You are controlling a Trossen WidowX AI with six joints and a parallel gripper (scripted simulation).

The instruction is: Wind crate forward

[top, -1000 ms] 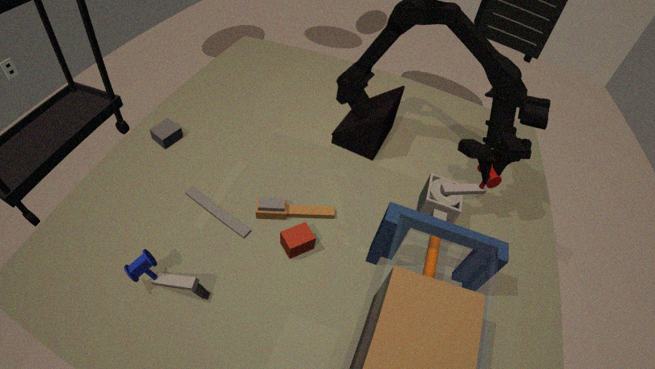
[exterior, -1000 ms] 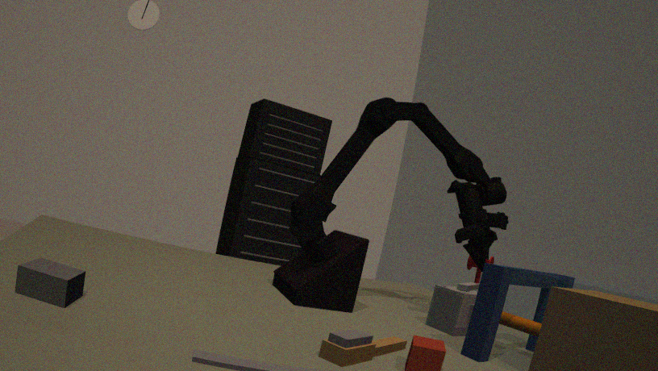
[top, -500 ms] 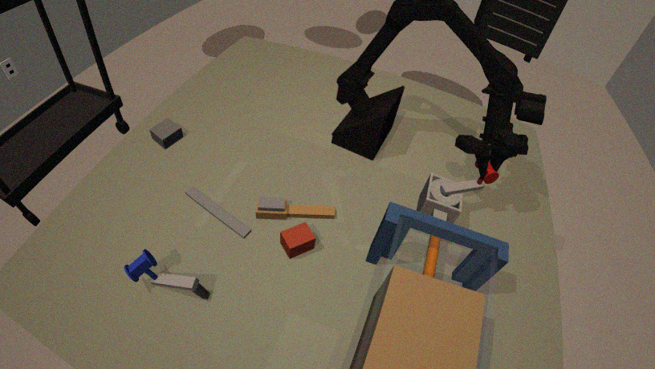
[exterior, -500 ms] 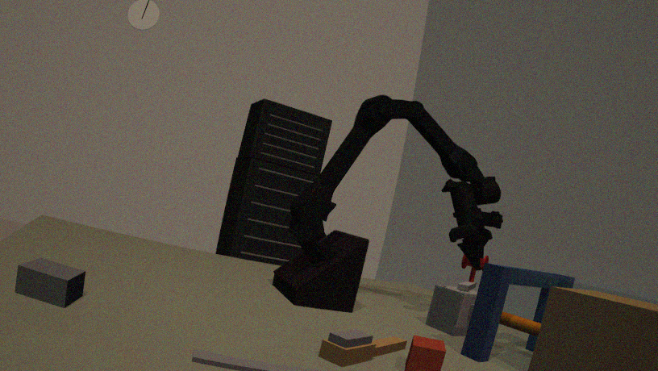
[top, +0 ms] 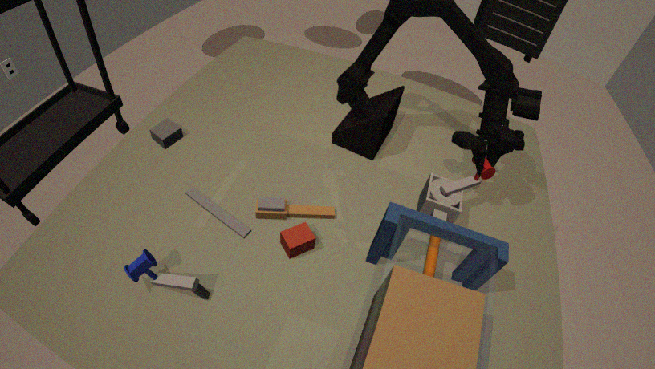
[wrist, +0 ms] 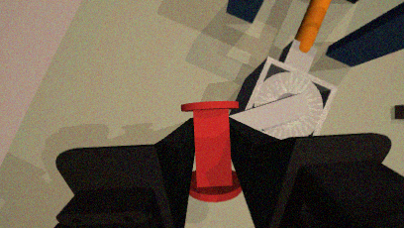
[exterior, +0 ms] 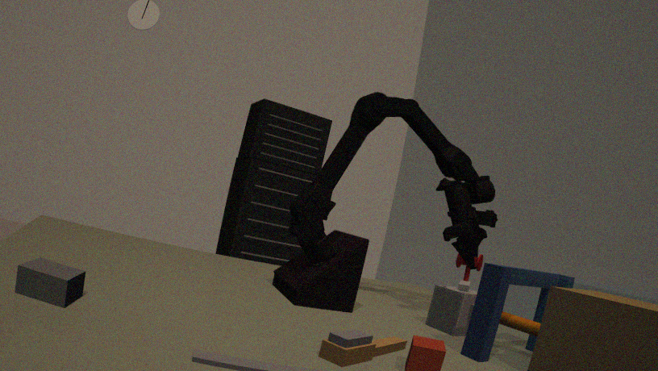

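Right now the red-knobbed winch handle is 3 cm to the right of my gripper tip, 3 cm below it and 1 cm ahead of it. From my gripper tip the other things lie so: grey winch (10 cm below, 9 cm to the right, 4 cm ahead); then wooden brush (41 cm to the right, 19 cm ahead, 12 cm below); then red knob (1 cm to the right, 1 cm behind).
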